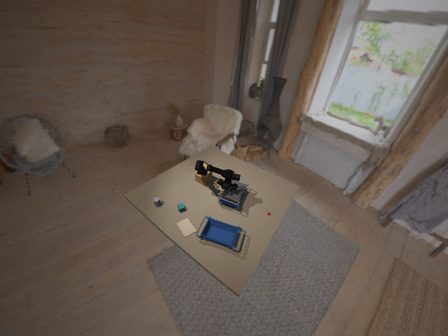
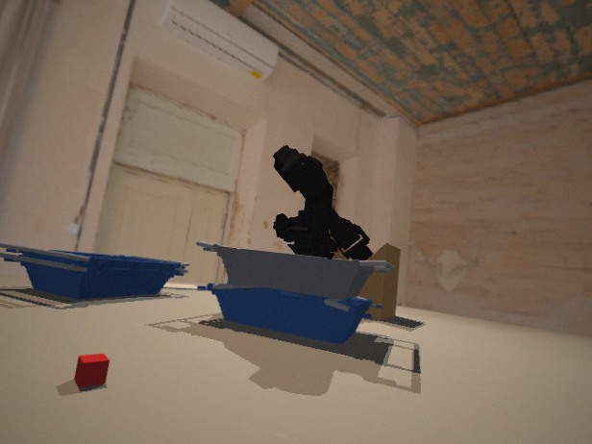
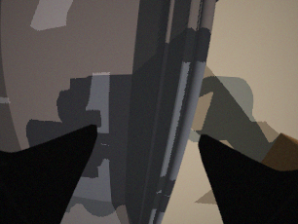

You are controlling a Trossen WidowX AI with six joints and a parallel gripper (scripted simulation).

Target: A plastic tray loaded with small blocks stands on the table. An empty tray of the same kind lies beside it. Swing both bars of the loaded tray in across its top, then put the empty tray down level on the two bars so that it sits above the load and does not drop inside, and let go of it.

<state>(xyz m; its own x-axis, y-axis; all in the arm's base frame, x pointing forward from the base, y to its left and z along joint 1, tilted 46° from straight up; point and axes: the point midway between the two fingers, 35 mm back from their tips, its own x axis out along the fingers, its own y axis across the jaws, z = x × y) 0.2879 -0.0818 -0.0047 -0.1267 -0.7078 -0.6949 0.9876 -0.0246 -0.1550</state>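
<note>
The grey tray lies 7 cm ahead of my gripper tip, 3 cm above it and 1 cm to the left of it. Round my gripper tip: cream card 48 cm to the right, 10 cm behind, 8 cm below; then red cube 43 cm ahead, 7 cm below, 1 cm to the left; then teal cube 36 cm to the right, 25 cm behind, 6 cm below.
</note>
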